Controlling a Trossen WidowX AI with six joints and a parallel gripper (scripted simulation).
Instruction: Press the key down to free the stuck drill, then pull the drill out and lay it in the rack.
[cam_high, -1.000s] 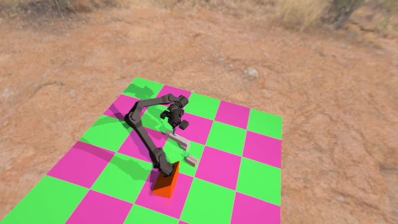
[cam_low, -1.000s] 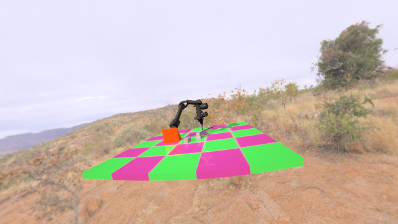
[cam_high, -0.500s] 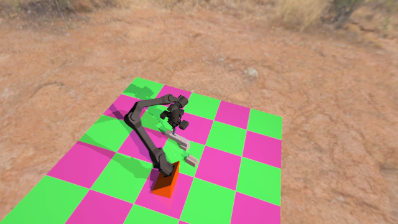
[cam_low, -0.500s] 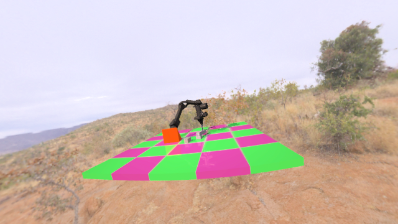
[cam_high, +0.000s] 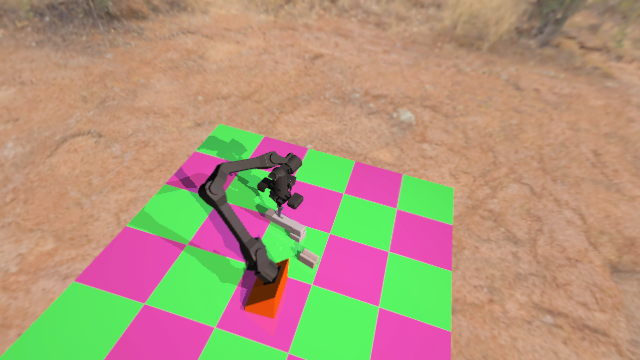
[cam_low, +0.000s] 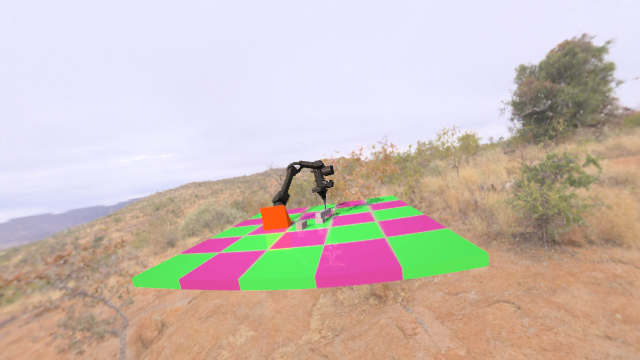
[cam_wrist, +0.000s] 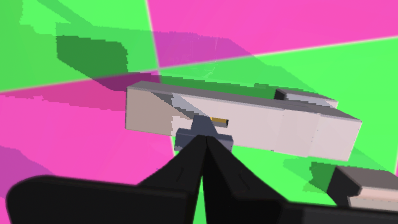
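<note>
My gripper tip is now 30 mm above the dark key. The rest, counted from my gripper tip: grey housing block 20 mm behind, 30 mm to the right, 80 mm below; then grey rack 140 mm behind, 170 mm to the right, 100 mm below; then pale cylindrical drill 20 mm behind, 50 mm to the right, 70 mm below.
</note>
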